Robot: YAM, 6 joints.
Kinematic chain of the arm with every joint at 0, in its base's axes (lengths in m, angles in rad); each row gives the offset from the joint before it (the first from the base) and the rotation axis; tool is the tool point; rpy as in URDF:
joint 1: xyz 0 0 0.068 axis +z
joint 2: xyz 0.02 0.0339 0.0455 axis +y
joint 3: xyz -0.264 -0.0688 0 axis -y
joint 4: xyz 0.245 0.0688 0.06 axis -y
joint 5: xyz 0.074 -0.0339 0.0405 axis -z
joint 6: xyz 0.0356 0 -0.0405 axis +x
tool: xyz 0 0 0 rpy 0 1.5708 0
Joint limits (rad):
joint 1: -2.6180..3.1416
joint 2: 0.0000..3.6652
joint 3: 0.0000..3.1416
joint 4: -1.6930..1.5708
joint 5: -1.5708..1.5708
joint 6: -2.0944..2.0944
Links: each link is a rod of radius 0.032 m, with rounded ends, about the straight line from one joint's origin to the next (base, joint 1, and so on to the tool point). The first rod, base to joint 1, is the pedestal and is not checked.
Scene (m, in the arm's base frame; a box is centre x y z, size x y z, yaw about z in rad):
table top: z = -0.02
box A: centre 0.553 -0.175 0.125 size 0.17 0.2 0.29 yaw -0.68
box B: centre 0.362 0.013 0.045 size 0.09 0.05 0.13 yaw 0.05
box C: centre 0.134 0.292 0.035 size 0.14 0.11 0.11 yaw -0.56
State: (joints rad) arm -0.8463 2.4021 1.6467 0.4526 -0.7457 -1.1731
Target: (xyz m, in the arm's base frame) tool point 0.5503 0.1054 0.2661
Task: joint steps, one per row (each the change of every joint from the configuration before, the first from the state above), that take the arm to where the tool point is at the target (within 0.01 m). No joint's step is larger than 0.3 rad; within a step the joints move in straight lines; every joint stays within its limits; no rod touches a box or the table.
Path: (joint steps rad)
1: -0.1918 -0.2827 0.2014 -0.2246 -0.0716 0.2895
2: -0.1919 -0.2828 0.2015 -0.2247 -0.0716 0.2896
3: -0.1918 -0.2827 0.2014 -0.2246 -0.0717 0.2895
4: 0.2614 0.1375 -0.0452 0.1205 0.0377 -0.1448
5: 0.2614 0.1375 -0.0453 0.1204 0.0376 -0.1447
6: 0.2614 0.1375 -0.0453 0.1205 0.0376 -0.1448
7: 0.2614 0.1375 -0.0453 0.1204 0.0376 -0.1448
8: 0.2614 0.1375 -0.0453 0.1205 0.0377 -0.1447
9: 0.2614 0.1374 -0.0453 0.1205 0.0376 -0.1448

